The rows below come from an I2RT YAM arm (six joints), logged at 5 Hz.
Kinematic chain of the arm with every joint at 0, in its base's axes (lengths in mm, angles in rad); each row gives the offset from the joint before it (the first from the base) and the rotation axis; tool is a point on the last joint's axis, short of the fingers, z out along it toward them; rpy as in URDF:
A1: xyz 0 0 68 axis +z
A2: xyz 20 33.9 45.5 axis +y
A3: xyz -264 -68.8 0 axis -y
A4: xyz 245 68.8 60 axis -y
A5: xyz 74 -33.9 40.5 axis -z
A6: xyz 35.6 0 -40.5 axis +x
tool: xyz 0 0 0 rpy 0 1.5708 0
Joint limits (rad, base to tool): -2.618..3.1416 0..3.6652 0..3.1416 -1.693..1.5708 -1.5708..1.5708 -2.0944..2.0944
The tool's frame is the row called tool.
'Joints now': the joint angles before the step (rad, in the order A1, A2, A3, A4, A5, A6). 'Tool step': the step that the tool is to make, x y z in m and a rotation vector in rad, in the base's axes. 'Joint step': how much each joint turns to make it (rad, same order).
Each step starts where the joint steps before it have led.
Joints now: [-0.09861, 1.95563, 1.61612, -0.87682, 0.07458, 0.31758]
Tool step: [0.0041, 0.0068, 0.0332, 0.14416, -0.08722, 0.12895]
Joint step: [0.00108, -0.02041, 0.09123, -0.03993, -0.18924, -0.06033]
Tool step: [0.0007, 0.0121, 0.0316, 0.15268, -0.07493, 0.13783]
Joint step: [0.01277, -0.01191, 0.09427, -0.05465, -0.19753, -0.04409]
